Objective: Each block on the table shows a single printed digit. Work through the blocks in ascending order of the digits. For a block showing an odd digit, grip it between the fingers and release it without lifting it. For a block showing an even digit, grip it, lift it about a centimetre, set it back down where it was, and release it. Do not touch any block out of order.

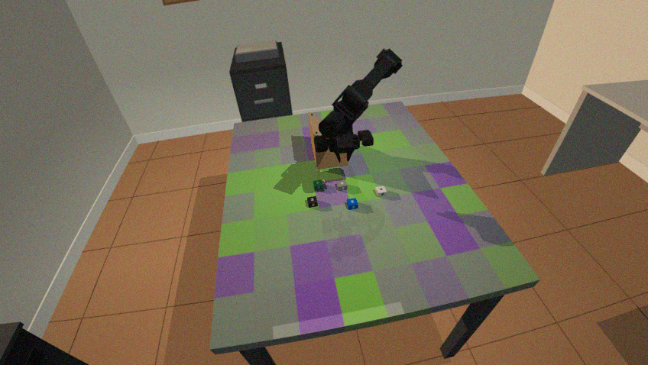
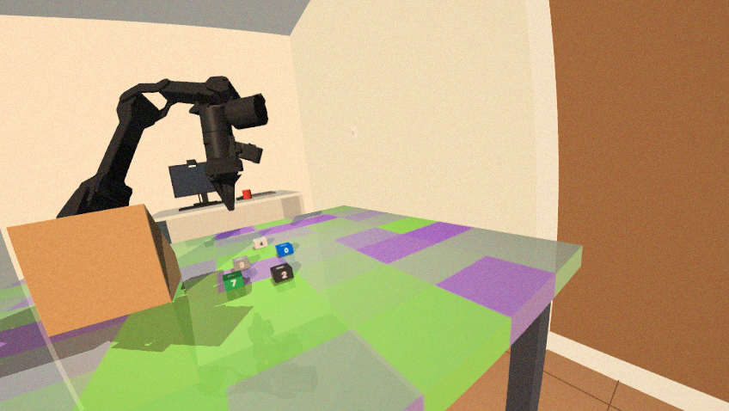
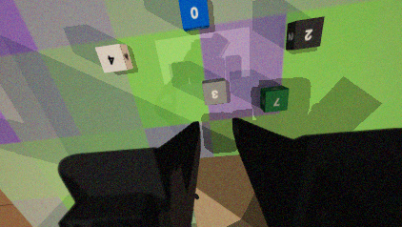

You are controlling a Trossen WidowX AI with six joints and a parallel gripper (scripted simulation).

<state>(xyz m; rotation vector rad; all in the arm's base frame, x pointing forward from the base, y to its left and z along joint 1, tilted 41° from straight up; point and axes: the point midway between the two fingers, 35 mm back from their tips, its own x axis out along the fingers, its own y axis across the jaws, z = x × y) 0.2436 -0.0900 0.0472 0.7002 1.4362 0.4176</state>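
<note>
My gripper tip is now 110 mm to the right of the white block, 110 mm above it and 70 mm short of it. From my gripper tip the other things lie so: grey block 110 mm below, 10 mm to the right, 10 mm behind; blue block 110 mm below, 100 mm ahead; green block 110 mm below, 90 mm to the right, 40 mm behind.
</note>
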